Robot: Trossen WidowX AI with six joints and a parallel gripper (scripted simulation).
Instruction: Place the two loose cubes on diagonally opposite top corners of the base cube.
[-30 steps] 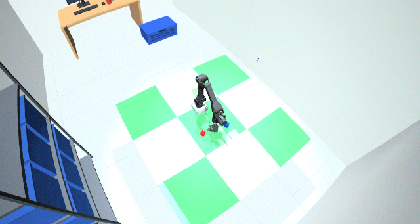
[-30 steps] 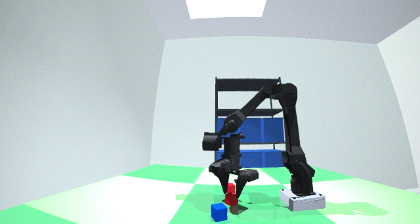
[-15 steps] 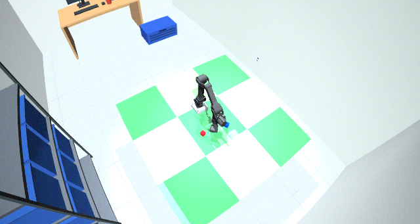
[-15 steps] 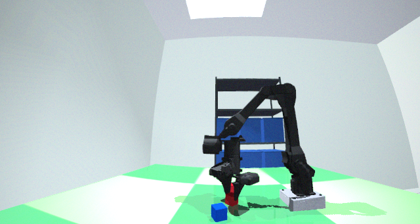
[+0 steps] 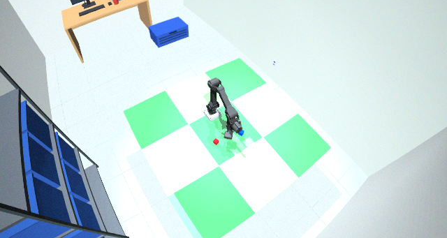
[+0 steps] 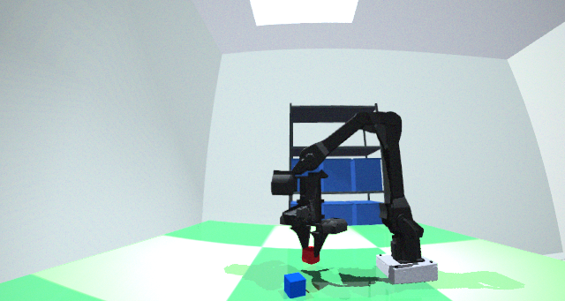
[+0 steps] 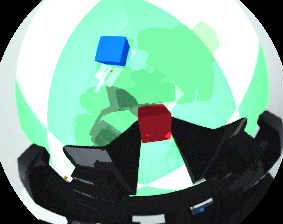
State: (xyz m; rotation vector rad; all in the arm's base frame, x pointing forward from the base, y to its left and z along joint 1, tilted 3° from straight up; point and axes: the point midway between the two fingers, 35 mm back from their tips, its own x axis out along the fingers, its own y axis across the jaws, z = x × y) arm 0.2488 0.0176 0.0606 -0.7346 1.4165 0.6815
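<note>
My gripper tip is 30 mm short of the blue base cube, 100 mm to the right of it and 30 mm above it. Round my gripper tip: red cube (right at my gripper tip).
</note>
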